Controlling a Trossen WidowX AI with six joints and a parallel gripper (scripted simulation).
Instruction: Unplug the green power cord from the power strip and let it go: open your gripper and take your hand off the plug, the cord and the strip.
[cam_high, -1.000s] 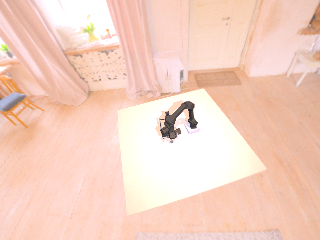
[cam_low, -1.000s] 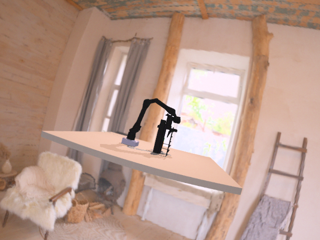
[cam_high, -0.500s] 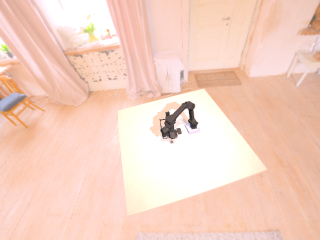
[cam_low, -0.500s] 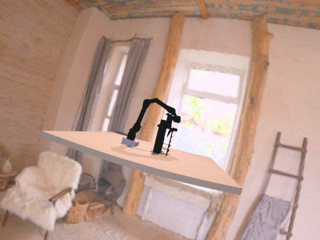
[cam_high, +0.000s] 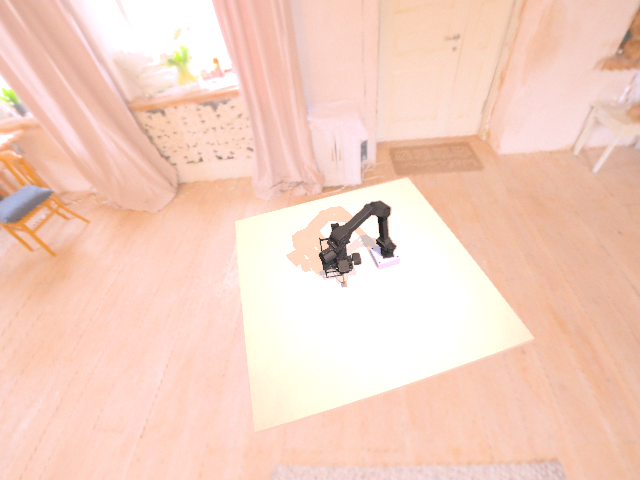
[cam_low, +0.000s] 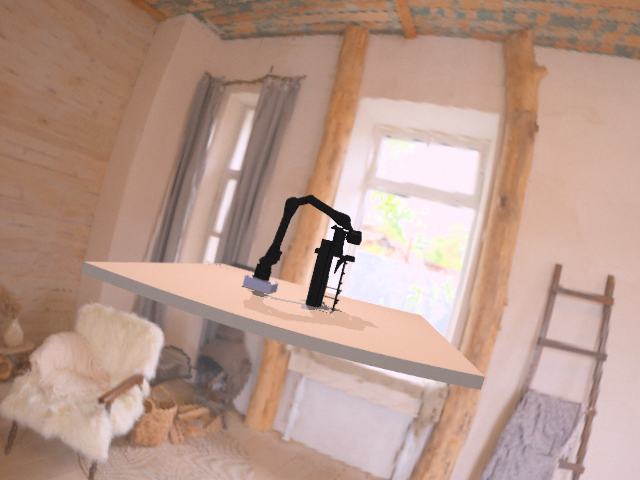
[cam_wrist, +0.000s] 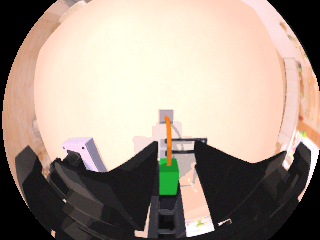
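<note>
The green plug lies 9 cm to the right of my gripper tip and 1 cm below it.
</note>
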